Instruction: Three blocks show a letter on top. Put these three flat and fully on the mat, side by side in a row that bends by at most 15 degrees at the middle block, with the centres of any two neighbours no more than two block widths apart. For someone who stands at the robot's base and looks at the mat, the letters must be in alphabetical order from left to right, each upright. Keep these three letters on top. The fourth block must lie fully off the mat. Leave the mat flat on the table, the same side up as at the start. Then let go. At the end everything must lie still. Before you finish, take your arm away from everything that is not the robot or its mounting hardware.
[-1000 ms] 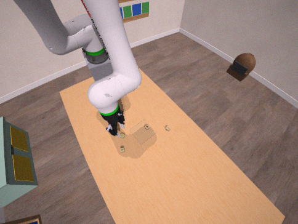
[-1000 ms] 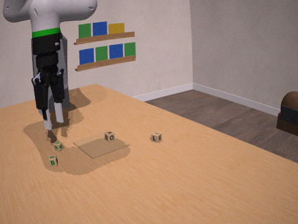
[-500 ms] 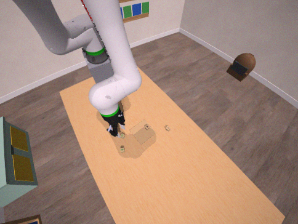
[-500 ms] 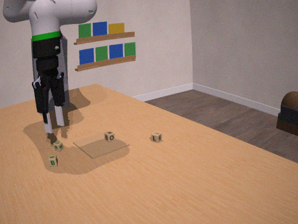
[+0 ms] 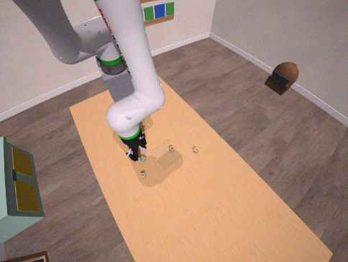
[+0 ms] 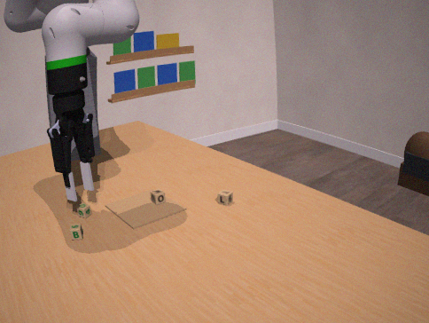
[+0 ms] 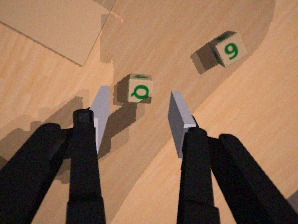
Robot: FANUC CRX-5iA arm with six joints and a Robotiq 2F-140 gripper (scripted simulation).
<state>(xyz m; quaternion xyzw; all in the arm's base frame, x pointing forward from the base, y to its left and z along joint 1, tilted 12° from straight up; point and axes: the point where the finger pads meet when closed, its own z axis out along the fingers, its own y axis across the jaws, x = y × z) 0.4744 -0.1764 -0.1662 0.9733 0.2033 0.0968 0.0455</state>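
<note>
Right now the thin tan mat is 13 cm to the left of my hand, 8 cm below it and 6 cm ahead of it.
</note>
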